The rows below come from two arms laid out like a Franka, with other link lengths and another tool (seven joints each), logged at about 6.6 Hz.
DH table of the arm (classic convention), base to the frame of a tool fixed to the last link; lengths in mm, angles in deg. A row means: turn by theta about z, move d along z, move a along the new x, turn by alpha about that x. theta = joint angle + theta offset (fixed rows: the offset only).
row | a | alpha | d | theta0
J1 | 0 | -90 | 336.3 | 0
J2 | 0 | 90 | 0 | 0
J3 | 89.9 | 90 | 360.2 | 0
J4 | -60.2 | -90 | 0 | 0
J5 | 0 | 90 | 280.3 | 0
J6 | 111.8 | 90 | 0 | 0
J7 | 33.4 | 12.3 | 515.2 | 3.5
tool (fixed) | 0 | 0 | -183.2 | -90
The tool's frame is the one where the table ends.
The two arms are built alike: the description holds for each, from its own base.
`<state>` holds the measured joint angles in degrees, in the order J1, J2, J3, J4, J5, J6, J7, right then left.
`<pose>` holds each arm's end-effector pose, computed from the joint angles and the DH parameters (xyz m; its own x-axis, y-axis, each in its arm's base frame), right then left.
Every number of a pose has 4 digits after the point.
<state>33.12 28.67 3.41 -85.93 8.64 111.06 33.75 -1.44 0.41 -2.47 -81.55 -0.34 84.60 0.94</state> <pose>0.5072 0.3628 0.2007 0.1131 0.9476 0.2986 0.9859 -0.0696 -0.1525 0.5148 -0.0788 0.4656 0.1329 0.9686 0.2103 0.9882 -0.1457 0.0464</pose>
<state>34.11 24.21 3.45 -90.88 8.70 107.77 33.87 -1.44 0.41 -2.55 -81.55 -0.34 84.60 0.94</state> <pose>0.4629 0.3464 0.2117 0.1020 0.9613 0.2560 0.9781 -0.0499 -0.2021 0.5147 -0.0795 0.4656 0.1343 0.9684 0.2103 0.9880 -0.1471 0.0464</pose>
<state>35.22 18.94 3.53 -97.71 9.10 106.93 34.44 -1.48 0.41 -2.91 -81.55 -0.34 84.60 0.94</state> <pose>0.4187 0.3302 0.2215 0.0979 0.9688 0.2276 0.9710 -0.0429 -0.2350 0.5141 -0.0831 0.4656 0.1410 0.9674 0.2102 0.9870 -0.1540 0.0464</pose>
